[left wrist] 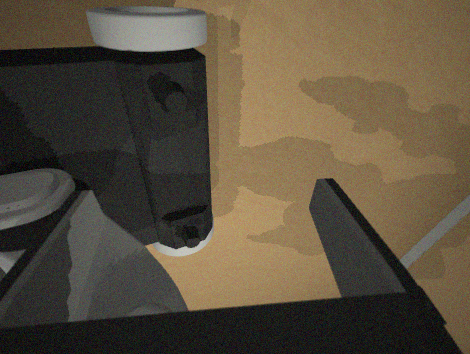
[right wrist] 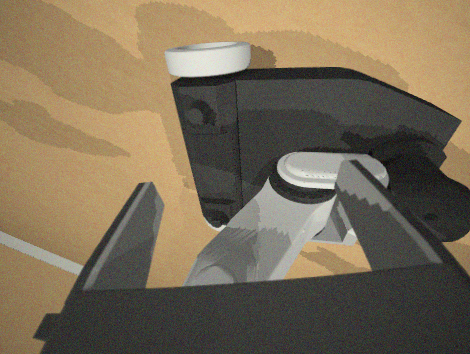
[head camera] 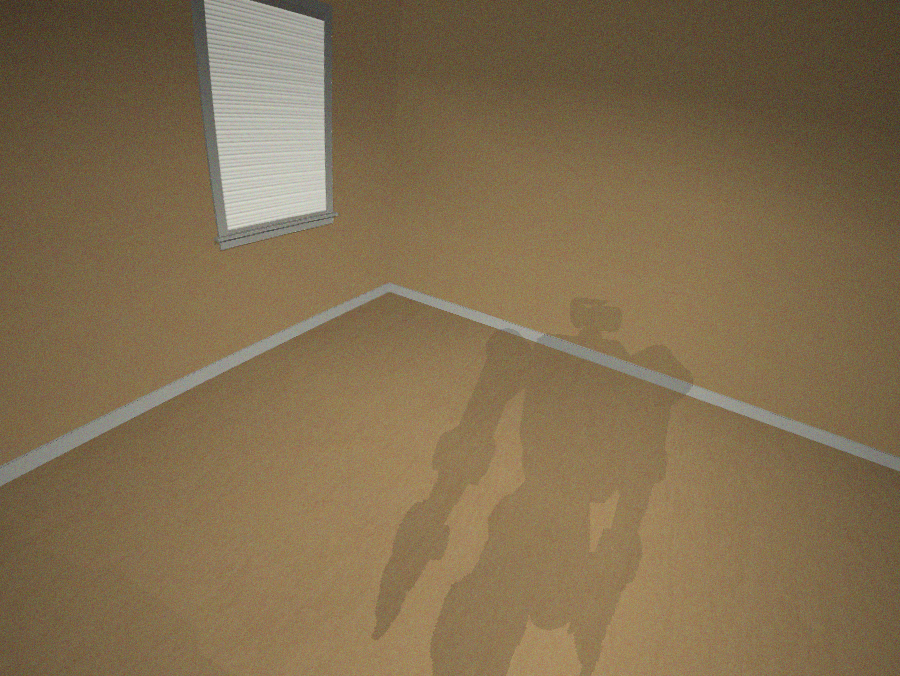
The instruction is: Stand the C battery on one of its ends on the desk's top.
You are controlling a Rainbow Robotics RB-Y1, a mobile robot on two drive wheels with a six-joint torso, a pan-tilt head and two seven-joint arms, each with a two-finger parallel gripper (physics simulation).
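Places are measured from the robot's base along level axes (x ahead, y left, z up), in millimetres.
Pixels of known places: left gripper, between the fingertips: (left wrist: 209,198); right gripper, between the fingertips: (right wrist: 245,184).
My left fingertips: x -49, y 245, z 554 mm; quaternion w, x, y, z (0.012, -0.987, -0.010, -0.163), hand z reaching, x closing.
Note:
Behind a point stands the place of what it marks.
The C battery and the desk do not show in the head view, the left wrist view or the right wrist view. My left gripper (left wrist: 209,198) {x -49, y 245, z 554 mm} is open, with its two fingers wide apart and no object between them. My right gripper (right wrist: 245,184) {x -144, y -254, z 538 mm} is open too, with its fingers wide apart and no object held. Parts of my own body show behind the fingers in both wrist views. Neither gripper shows in the head view.
The head view shows a room corner with a pale baseboard (head camera: 181,383) {x 1623, y 1385, z 63 mm} (left wrist: 435,232) {x 2225, y -1387, z 36 mm} (right wrist: 40,252) {x 1910, y 1211, z 34 mm} and a window (head camera: 269,116) {x 2307, y 977, z 1452 mm} with white blinds on the left wall. My shadow (head camera: 560,436) {x 1485, y -788, z 0 mm} falls on the floor and right wall. My dark base (left wrist: 175,150) {x -3, y 56, z 191 mm} (right wrist: 300,100) {x -216, y -183, z 169 mm} is below the grippers.

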